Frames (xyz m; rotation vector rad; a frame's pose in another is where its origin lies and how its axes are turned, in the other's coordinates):
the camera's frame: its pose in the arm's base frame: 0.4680 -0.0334 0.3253 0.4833 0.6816 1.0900
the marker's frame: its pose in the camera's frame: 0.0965 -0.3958 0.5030 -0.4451 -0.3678 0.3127
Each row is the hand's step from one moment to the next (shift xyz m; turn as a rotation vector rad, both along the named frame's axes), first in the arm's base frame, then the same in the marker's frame.
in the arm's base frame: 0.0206 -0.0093 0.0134 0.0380 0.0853 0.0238
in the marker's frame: -0.0015 -0.0170 0.0200 0.0946 -0.0155 0.0096
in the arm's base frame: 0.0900 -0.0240 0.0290 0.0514 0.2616 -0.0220
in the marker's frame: 0.0031 -0.0801 0.0555 0.2563 -0.0139 -0.0754
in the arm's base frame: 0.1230 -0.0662 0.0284 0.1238 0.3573 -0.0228
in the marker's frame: -0.0300 -0.1181 0.0740 0.3634 -0.0675 -0.0830
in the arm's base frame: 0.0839 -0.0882 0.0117 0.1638 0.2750 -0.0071
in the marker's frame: -0.0630 -0.0895 0.0545 0.2971 -0.1135 -0.0372
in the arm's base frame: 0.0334 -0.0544 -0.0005 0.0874 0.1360 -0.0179
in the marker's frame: -0.0445 -0.0402 0.0219 0.1454 -0.0664 -0.0302
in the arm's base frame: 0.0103 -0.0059 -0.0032 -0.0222 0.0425 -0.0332
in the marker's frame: -0.0040 -0.0116 0.0011 0.0288 0.0179 -0.0475
